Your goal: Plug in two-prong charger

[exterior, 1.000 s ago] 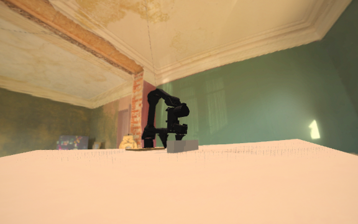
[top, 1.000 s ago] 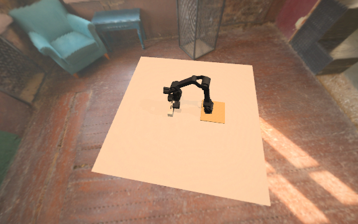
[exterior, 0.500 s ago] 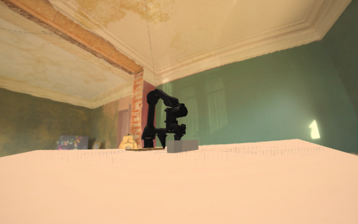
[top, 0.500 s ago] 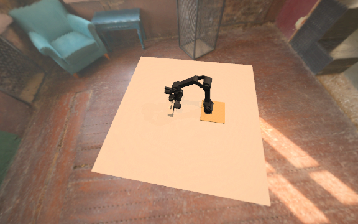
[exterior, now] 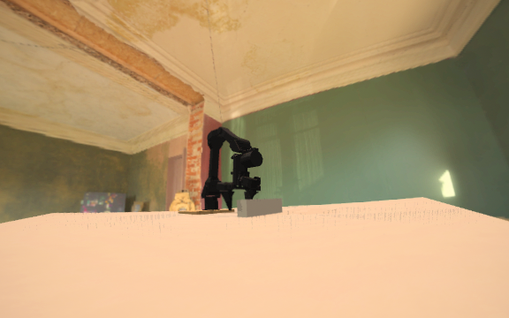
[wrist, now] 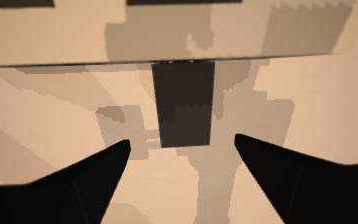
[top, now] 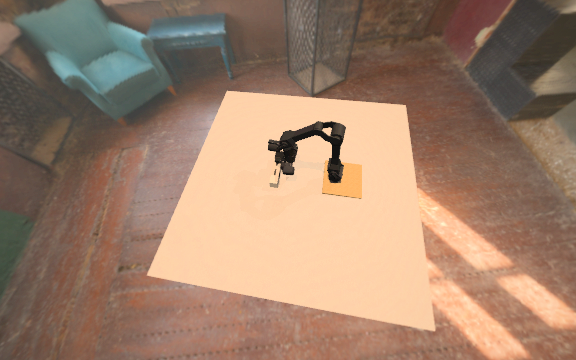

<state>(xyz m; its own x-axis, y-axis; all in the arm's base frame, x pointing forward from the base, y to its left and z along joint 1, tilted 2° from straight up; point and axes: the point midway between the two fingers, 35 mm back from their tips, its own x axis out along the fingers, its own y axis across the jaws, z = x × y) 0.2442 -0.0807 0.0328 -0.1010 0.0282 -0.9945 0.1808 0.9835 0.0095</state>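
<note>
Right now my gripper tip is 50 mm short of the black two-prong charger, 10 mm to the left of it and 10 mm below it.
</note>
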